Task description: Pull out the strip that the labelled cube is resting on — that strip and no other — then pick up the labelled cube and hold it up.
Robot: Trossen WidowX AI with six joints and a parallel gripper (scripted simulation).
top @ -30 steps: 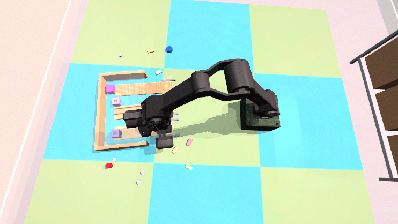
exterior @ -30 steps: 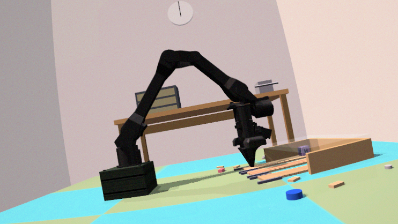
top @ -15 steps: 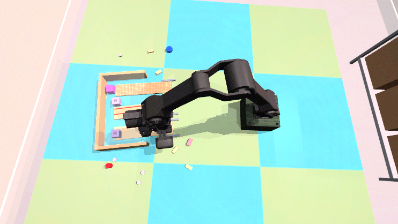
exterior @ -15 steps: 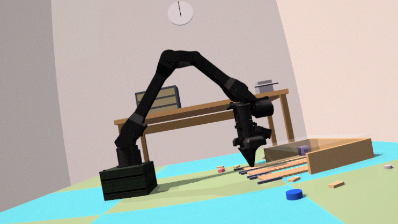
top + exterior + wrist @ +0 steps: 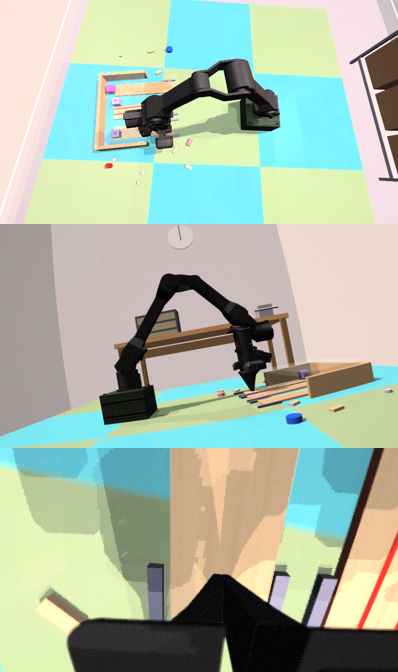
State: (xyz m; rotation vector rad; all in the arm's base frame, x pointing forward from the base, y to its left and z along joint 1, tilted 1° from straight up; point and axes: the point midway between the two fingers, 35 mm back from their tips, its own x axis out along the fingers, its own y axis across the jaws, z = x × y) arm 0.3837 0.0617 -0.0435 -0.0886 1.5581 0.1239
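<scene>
Now: gripper tip 10 cm past the pink block and 6 cm to the right of it. The rest, counted from my gripper tip: tan block 9 cm to the left, 4 cm behind; blue disc 39 cm to the right, 1 cm ahead; red disc 21 cm ahead, 15 cm to the left, 1 cm above.
</scene>
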